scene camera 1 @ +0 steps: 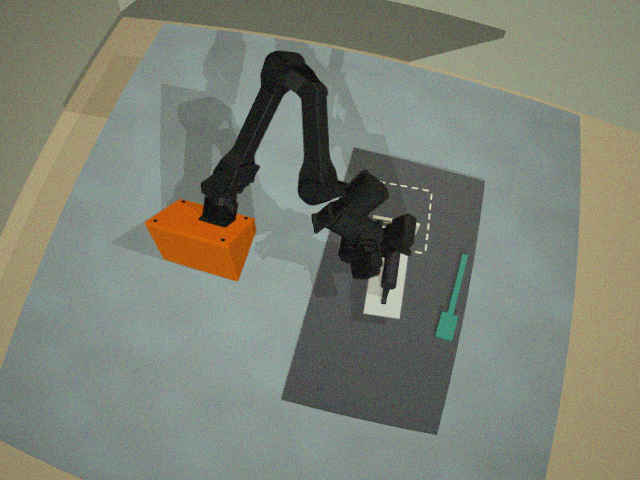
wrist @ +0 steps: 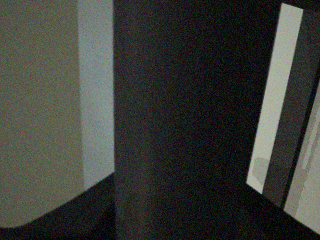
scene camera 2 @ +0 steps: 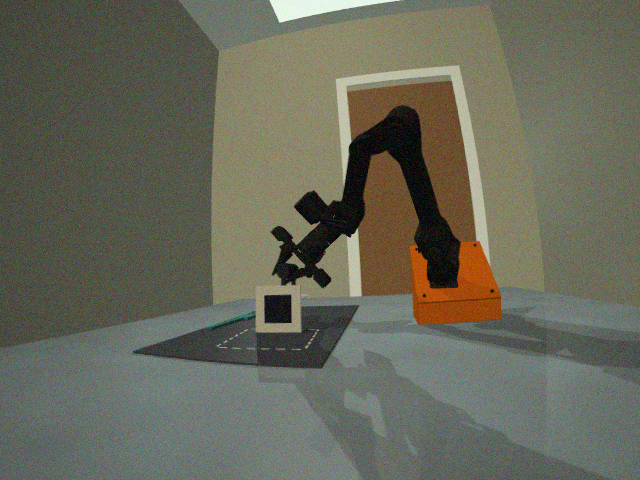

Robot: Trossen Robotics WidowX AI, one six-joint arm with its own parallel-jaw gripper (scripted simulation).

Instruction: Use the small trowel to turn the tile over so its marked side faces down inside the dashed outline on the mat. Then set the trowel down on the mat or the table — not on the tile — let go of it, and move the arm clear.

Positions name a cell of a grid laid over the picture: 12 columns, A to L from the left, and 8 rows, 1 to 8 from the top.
Observation:
I see my gripper (scene camera 1: H5), a trowel (scene camera 1: H5) and a tile (scene camera 2: F6).
The trowel is seen too in the wrist view (wrist: H4). My gripper shows as well in the wrist view (wrist: G6) and in scene camera 2 (scene camera 2: F5).

